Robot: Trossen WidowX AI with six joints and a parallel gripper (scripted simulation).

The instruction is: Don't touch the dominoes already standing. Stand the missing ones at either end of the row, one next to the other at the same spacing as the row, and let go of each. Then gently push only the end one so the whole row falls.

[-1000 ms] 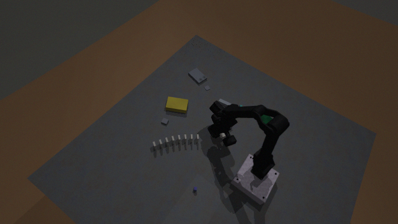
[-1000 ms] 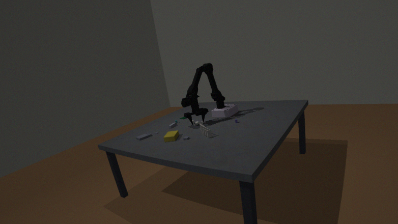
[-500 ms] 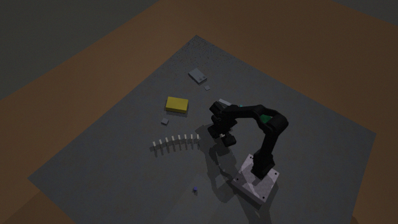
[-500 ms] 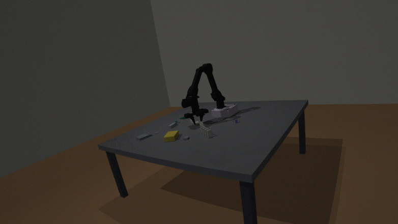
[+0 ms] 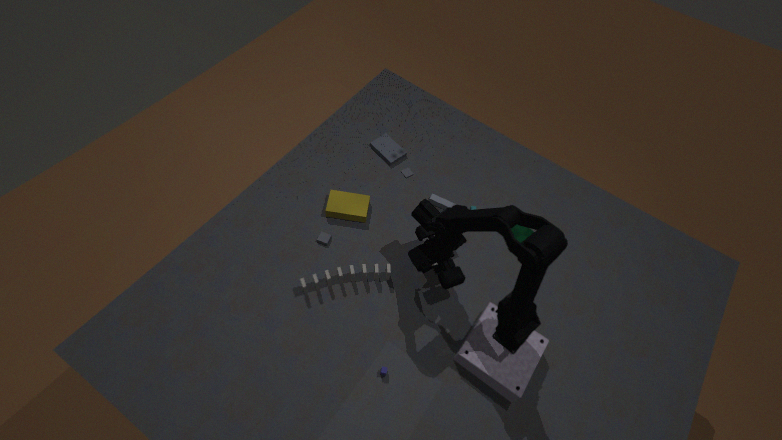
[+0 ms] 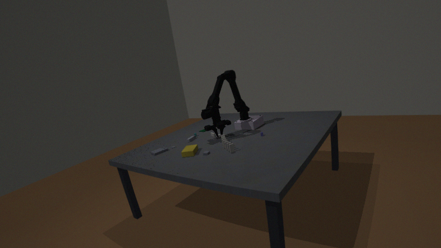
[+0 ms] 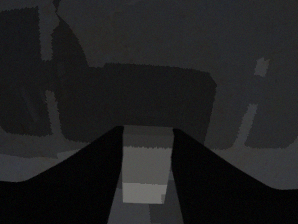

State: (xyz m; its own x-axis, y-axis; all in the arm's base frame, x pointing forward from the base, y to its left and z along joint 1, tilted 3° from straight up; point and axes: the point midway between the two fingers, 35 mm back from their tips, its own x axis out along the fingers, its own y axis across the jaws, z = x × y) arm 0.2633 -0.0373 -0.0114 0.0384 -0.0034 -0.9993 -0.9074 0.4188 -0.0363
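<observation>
My gripper tip is now 31 cm short of the yellow block, 4 cm to the right of it and 1 cm below it. The rest, counted from my gripper tip: green card: 12 cm behind, 28 cm to the right; teal cube: 4 cm ahead, 23 cm to the right, 1 cm above; grey bar: 12 cm ahead, 18 cm to the right, 1 cm above.
</observation>
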